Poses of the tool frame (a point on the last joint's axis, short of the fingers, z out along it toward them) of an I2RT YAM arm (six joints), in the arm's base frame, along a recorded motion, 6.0 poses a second.
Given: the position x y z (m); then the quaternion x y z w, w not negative.
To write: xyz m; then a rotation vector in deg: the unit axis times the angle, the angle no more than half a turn. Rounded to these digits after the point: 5 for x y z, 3 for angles.
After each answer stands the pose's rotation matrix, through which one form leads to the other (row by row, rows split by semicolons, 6 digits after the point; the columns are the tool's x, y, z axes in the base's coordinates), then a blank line. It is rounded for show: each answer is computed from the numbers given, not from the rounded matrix.
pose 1, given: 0.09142 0.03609 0.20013 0.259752 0.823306 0.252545 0.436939
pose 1, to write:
0.09142 0.03609 0.20013 37.016 117.326 35.989
-0.483226 0.207018 0.850668; 0.648405 0.737499 0.188852; -0.588272 0.642836 -0.490610

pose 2, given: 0.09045 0.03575 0.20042 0.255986 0.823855 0.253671 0.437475
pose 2, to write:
0.09045 0.03575 0.20042 36.471 117.375 36.141
-0.486173 0.199841 0.850705; 0.643741 0.740244 0.194001; -0.590960 0.641952 -0.488533

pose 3, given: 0.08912 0.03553 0.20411 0.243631 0.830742 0.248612 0.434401
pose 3, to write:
0.08912 0.03553 0.20411 34.759 118.522 35.469
-0.503880 0.188794 0.842889; 0.620783 0.757672 0.201398; -0.600611 0.624732 -0.498976

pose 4, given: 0.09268 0.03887 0.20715 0.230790 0.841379 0.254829 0.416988
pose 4, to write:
0.09268 0.03887 0.20715 33.190 120.999 36.647
-0.545714 0.175843 0.819314; 0.600885 0.763596 0.236342; -0.584066 0.621289 -0.522366

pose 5, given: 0.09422 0.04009 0.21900 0.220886 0.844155 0.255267 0.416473
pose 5, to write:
0.09422 0.04009 0.21900 31.773 121.427 36.719
-0.555519 0.160301 0.815906; 0.585548 0.772096 0.246984; -0.590366 0.614956 -0.522778

